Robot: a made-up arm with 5 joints.
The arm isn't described. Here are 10 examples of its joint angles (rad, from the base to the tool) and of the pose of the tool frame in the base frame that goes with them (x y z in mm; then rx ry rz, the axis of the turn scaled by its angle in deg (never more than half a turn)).
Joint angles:
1: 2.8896 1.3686 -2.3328 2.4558 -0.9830
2: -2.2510 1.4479 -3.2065 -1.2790 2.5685
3: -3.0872 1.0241 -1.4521 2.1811 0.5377
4: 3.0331 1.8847 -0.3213 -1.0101 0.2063
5: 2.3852 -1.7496 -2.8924 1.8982 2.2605
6: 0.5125 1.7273 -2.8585 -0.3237 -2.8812
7: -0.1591 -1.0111 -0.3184 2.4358 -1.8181
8: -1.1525 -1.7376 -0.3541 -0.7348 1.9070
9: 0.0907 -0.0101 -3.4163 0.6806 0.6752
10: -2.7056 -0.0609 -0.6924 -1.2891 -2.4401
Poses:
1: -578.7 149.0 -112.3 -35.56 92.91 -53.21
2: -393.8 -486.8 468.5 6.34 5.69 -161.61
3: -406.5 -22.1 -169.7 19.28 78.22 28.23
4: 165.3 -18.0 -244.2 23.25 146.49 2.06
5: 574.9 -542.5 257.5 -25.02 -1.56 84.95
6: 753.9 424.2 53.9 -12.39 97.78 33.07
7: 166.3 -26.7 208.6 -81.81 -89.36 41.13
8: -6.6 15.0 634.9 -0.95 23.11 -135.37
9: -212.9 -19.4 1014.7 -27.72 8.34 -133.92
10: -438.9 -204.5 352.9 73.04 -9.75 -101.37
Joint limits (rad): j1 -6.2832..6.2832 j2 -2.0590..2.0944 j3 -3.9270..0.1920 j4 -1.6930..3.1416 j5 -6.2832..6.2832
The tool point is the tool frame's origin. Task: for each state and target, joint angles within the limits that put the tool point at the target. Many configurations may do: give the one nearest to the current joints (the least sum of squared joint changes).
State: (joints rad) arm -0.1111 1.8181 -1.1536 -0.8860 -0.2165
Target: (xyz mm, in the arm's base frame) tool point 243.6 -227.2 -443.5
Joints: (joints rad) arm -0.7506 1.7000 -1.2636 -0.8952 -0.2165
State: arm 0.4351 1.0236 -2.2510 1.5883 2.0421
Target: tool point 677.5 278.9 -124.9
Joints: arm 0.3905 1.2327 -2.1963 1.5238 2.0421
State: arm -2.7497 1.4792 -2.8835 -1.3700 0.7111
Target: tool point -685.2 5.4 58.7
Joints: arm -3.1495 1.7865 -2.7878 -1.5746 0.7111
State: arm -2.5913 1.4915 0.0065 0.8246 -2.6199
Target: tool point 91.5 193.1 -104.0
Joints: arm -2.0133 1.1544 -0.0907 0.9709 -2.6199
